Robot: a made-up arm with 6 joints.
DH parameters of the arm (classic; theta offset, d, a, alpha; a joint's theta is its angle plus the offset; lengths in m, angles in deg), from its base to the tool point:
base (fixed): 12.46 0 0.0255 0
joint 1: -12.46 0.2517 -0.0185 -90
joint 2: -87.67 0 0.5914 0
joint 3: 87.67 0.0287 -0.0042 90
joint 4: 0 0.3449 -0.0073 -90
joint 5: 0 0.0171 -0.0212 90
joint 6: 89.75 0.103 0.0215 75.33
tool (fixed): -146.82 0.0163 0 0
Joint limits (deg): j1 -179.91..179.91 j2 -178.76..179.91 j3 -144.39..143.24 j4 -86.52..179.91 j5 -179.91..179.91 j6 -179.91..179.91
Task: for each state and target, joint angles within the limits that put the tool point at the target. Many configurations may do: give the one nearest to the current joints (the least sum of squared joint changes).
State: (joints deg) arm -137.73 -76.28 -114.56 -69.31 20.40 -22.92
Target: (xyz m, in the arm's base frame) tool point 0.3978 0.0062 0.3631
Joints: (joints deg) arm -175.69 -25.22 -142.73 -66.14 11.23 -22.32
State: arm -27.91 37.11 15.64 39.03 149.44 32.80
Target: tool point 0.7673 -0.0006 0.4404
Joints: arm -8.09 57.92 49.72 31.07 150.52 33.28
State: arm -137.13 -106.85 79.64 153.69 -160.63 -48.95
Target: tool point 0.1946 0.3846 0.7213
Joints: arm -116.37 -66.96 89.83 153.63 -152.04 -48.57
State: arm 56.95 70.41 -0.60 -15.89 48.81 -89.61
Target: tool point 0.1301 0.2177 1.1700
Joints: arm 61.84 29.35 -46.29 -17.40 50.32 -89.87
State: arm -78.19 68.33 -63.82 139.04 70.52 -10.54
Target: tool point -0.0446 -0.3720 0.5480
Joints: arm -107.60 90.82 -104.72 149.45 80.15 -9.91
